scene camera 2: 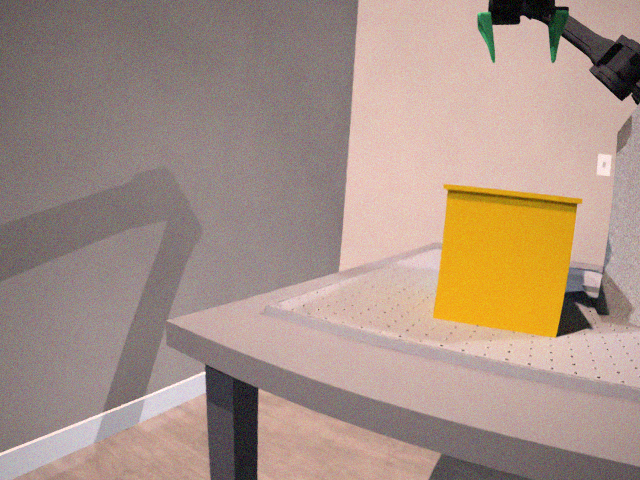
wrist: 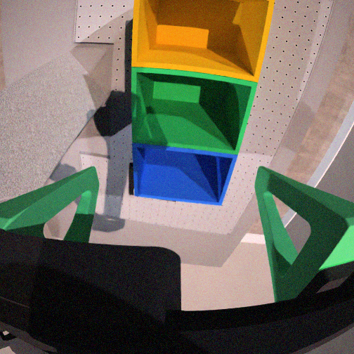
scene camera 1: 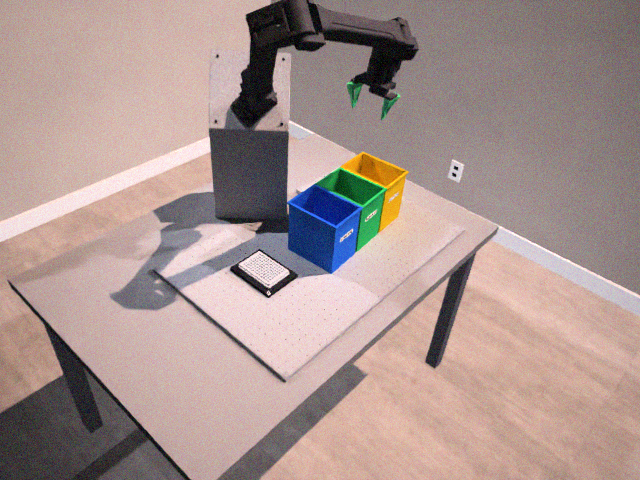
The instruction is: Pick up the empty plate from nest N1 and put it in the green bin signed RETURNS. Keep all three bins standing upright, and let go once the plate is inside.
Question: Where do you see a green bin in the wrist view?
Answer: At 179,108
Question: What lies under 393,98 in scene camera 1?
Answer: My gripper.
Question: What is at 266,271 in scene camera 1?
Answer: A white gridded plate.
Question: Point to a yellow bin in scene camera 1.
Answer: At 364,165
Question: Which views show the blue bin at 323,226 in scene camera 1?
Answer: The wrist view and scene camera 1 only.
